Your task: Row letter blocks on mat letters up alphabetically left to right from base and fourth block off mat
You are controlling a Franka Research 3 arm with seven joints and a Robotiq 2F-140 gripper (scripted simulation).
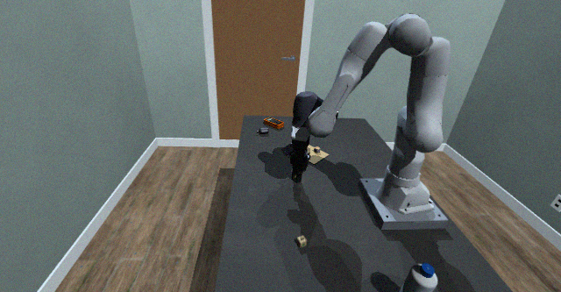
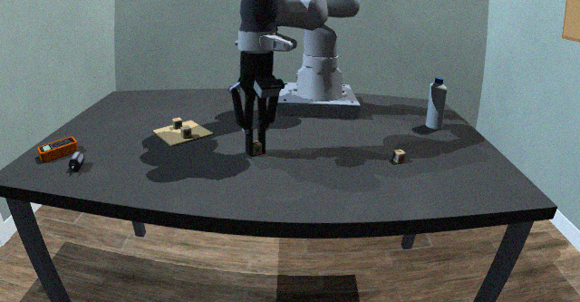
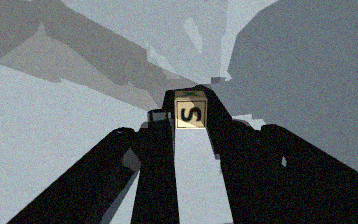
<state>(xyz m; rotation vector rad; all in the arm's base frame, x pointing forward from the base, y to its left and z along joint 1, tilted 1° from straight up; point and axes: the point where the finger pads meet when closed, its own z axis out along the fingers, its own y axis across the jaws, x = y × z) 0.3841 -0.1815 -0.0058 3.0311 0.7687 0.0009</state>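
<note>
My hand is 12 cm past the tan mat, 22 cm to the left of it and 3 cm above it. The rest, counted from my hand: block (15 cm behind, 25 cm to the right, 2 cm below); orange device (8 cm ahead, 59 cm to the right, 2 cm below).
</note>
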